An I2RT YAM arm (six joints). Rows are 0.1 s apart.
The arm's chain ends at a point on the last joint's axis. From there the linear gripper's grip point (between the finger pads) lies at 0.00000 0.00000 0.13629 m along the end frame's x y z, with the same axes.
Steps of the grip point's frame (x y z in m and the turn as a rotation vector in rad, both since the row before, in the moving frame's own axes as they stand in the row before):
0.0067, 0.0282, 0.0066, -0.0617, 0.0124, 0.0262
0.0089, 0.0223, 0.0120, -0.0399, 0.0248, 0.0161
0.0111, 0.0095, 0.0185, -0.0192, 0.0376, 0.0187
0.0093, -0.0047, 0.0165, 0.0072, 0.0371, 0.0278
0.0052, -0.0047, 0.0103, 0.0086, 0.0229, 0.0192
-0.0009, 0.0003, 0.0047, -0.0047, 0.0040, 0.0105
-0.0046, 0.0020, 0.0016, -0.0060, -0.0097, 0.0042
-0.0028, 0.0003, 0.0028, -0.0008, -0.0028, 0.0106
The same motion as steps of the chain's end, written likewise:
0.0051, 0.0198, 0.0069, -0.0617, 0.0124, 0.0262
0.0056, 0.0168, 0.0122, -0.0399, 0.0248, 0.0161
0.0060, 0.0068, 0.0186, -0.0192, 0.0376, 0.0187
0.0042, -0.0038, 0.0166, 0.0072, 0.0371, 0.0278
0.0021, -0.0036, 0.0103, 0.0086, 0.0229, 0.0192
-0.0014, -0.0003, 0.0047, -0.0047, 0.0040, 0.0105
-0.0033, 0.0012, 0.0016, -0.0060, -0.0097, 0.0042
-0.0024, 0.0002, 0.0028, -0.0008, -0.0028, 0.0106

